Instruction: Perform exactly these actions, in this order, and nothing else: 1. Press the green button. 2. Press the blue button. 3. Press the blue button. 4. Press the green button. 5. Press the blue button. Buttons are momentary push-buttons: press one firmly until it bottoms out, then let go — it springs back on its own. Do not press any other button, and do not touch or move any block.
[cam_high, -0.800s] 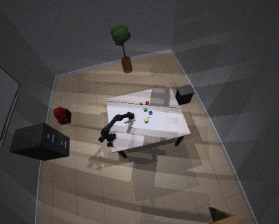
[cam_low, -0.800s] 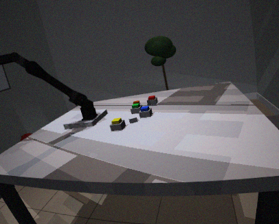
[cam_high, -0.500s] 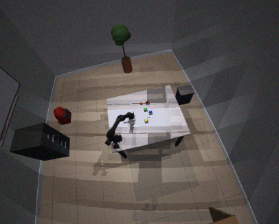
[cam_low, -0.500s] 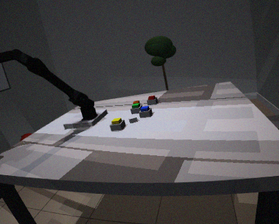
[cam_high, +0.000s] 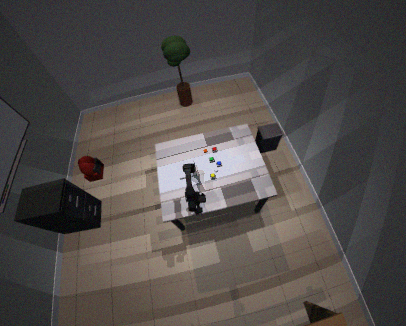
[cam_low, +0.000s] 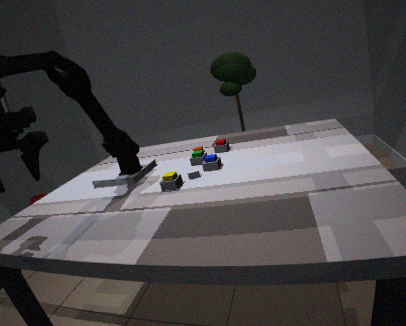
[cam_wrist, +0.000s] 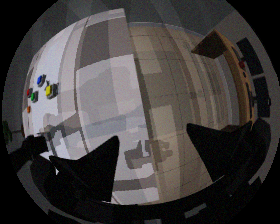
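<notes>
My gripper tip is now 180 mm short of the green button, 510 mm to the right of it and 130 mm above it. From my gripper tip the other things lie so: blue button 250 mm ahead, 440 mm to the left, 130 mm below; grey block 200 mm ahead, 380 mm to the left, 150 mm below; yellow button 160 mm ahead, 320 mm to the left, 130 mm below.
</notes>
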